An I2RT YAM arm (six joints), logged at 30 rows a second.
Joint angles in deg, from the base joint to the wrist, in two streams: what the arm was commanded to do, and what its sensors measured. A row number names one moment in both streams.
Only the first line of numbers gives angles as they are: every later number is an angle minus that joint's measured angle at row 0.
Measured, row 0:
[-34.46 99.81 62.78 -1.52 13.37 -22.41]
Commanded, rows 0 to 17:
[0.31 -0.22 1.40 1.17 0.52 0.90]
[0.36 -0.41 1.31 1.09 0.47 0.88]
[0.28 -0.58 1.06 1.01 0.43 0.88]
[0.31 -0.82 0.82 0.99 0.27 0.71]
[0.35 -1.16 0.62 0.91 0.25 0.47]
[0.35 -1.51 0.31 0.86 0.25 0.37]
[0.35 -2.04 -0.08 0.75 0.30 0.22]
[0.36 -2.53 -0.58 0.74 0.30 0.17]
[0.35 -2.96 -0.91 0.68 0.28 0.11]
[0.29 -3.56 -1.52 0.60 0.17 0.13]
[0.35 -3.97 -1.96 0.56 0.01 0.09]
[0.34 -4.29 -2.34 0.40 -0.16 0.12]
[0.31 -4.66 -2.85 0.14 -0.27 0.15]
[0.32 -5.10 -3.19 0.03 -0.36 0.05]
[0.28 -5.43 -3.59 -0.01 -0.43 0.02]
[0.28 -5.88 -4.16 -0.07 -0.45 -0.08]
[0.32 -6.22 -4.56 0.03 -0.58 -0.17]
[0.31 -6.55 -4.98 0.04 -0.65 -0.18]
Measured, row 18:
[0.09 -5.25 -2.58 -0.22 -0.24 -0.09]
